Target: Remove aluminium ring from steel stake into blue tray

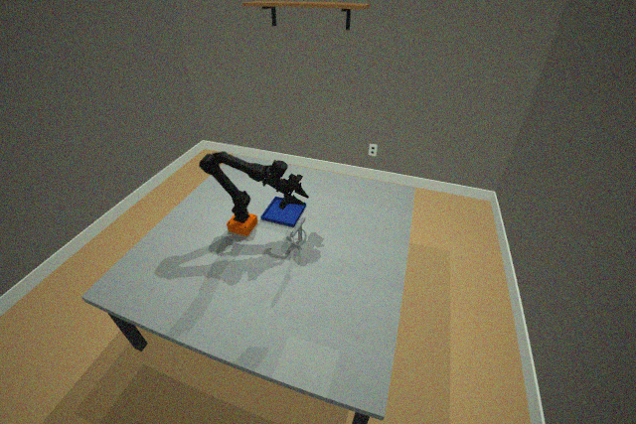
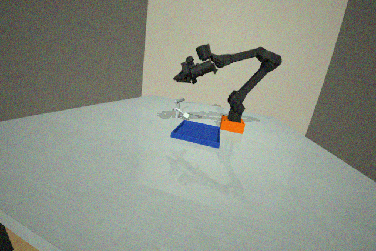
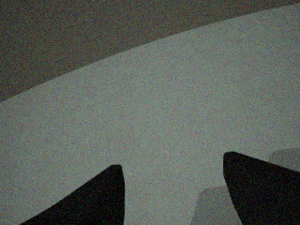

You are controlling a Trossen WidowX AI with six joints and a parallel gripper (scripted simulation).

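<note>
My gripper tip is 19 cm above the aluminium ring, 6 cm to the left of it and 3 cm past it. Also, from my gripper tip: blue tray: 21 cm below, 19 cm behind, 11 cm to the left.
</note>
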